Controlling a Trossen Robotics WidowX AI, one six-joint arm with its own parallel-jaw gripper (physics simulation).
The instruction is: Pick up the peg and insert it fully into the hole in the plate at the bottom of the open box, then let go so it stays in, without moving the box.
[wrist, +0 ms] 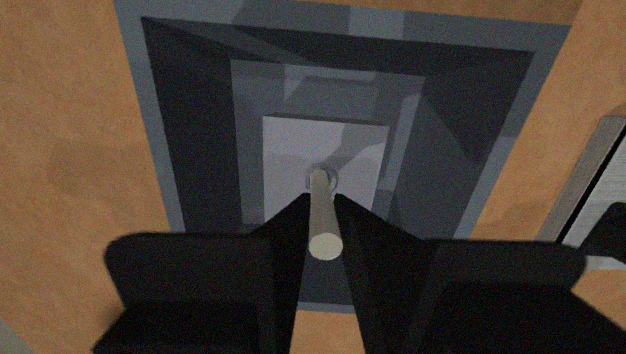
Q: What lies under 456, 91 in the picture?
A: A blue-grey box.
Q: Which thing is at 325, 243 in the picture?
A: A pale round peg.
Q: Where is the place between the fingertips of my gripper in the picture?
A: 321, 200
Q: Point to a light grey plate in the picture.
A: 350, 151
